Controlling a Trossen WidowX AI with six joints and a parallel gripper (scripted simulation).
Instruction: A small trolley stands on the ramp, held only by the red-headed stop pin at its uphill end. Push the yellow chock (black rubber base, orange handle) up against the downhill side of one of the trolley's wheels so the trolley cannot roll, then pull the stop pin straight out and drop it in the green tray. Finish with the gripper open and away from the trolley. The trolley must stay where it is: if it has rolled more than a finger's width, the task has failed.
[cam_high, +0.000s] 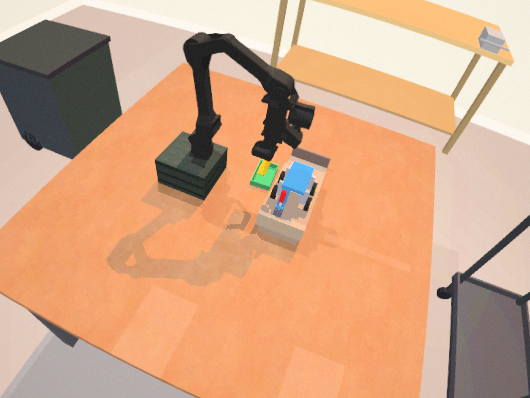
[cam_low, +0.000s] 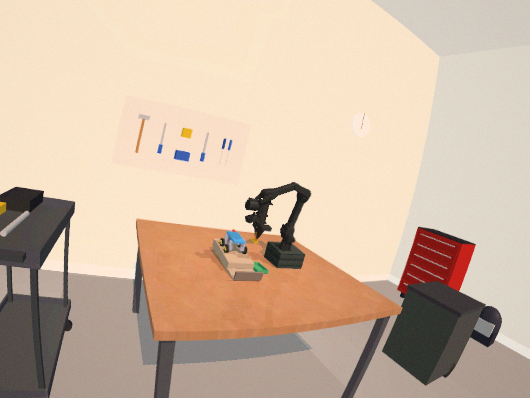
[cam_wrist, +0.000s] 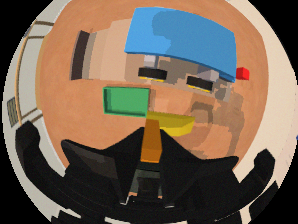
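Now: the red-headed stop pin 140 mm to the right of my gripper tip, 80 mm ahead of it and 40 mm below it. Also, from my gripper tip: blue trolley: 110 mm ahead, 50 mm to the right, 50 mm below; then yellow chock: 20 mm to the right, 10 mm below; then beige ramp: 120 mm below, 110 mm ahead, 40 mm to the right.
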